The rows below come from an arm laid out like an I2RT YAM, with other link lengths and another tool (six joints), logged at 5 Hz.
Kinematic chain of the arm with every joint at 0, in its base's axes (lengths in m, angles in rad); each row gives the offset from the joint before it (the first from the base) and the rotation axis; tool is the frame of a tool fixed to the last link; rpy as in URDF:
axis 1: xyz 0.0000 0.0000 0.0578 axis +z
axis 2: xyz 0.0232 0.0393 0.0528 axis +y
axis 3: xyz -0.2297 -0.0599 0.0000 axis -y
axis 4: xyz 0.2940 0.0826 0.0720 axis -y
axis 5: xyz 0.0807 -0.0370 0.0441 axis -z
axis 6: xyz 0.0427 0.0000 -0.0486 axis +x
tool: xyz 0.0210 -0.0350 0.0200 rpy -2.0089 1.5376 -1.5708
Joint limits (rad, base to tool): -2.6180..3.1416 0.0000..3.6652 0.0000..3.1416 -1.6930..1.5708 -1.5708..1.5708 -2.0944..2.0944
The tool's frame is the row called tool.
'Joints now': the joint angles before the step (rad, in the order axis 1, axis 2, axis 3, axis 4, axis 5, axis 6). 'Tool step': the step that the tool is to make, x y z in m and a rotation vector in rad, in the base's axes. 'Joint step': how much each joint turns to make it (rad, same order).
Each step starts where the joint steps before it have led.
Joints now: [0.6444, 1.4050, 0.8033, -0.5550, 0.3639, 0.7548]
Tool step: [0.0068, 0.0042, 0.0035, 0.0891, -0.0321, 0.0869]
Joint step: [-0.0148, -0.0445, -0.0303, 0.0868, -0.0925, -0.0708]
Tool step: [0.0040, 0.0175, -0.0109, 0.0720, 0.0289, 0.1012]
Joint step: [0.0192, 0.0434, 0.0072, 0.0633, -0.1061, -0.0338]
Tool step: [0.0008, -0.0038, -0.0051, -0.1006, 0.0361, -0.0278]
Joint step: [0.0001, 0.0564, 0.0388, -0.0714, 0.0646, -0.0034]
